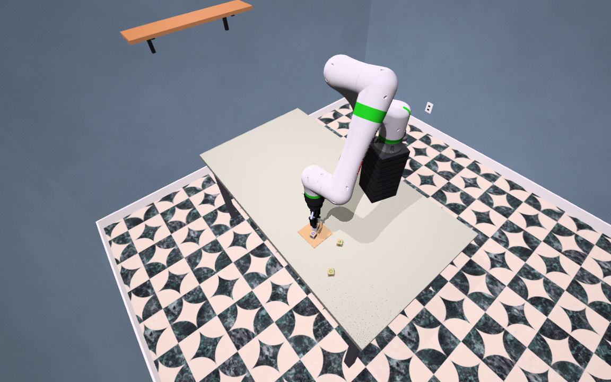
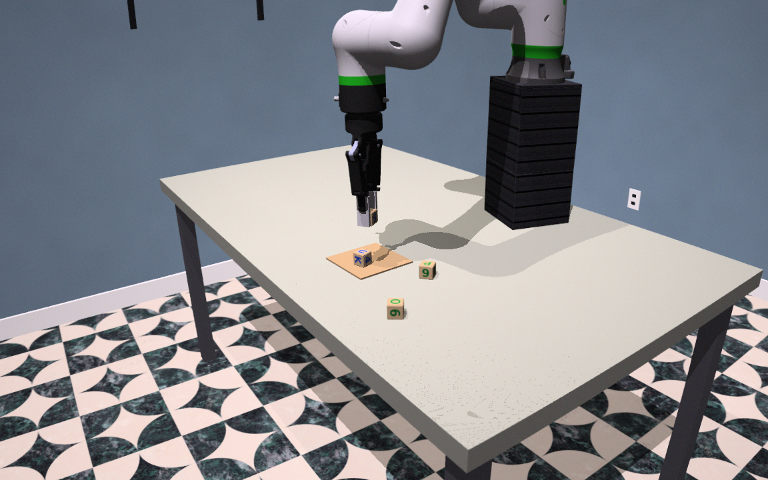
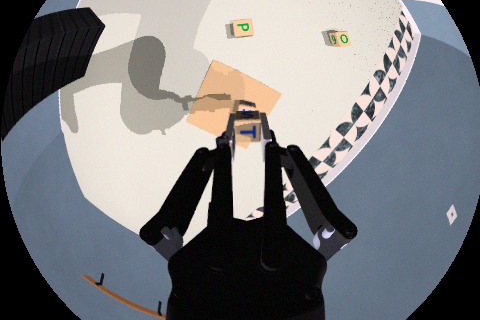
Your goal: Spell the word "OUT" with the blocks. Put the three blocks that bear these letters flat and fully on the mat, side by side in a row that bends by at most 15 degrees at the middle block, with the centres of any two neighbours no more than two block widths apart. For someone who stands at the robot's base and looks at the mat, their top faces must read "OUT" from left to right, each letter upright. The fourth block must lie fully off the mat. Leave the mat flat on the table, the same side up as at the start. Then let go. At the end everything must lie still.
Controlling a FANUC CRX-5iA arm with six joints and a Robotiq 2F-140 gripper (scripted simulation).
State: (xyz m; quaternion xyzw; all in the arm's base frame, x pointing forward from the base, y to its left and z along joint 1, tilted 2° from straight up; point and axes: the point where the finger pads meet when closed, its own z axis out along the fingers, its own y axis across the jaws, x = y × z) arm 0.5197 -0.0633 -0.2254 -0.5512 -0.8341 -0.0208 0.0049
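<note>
Now: the tan mat 20 mm behind my hand, 30 mm to the right of it and 130 mm below it. The rest, counted from my hand: wooden block 110 mm ahead, 190 mm to the left, 120 mm below.
</note>
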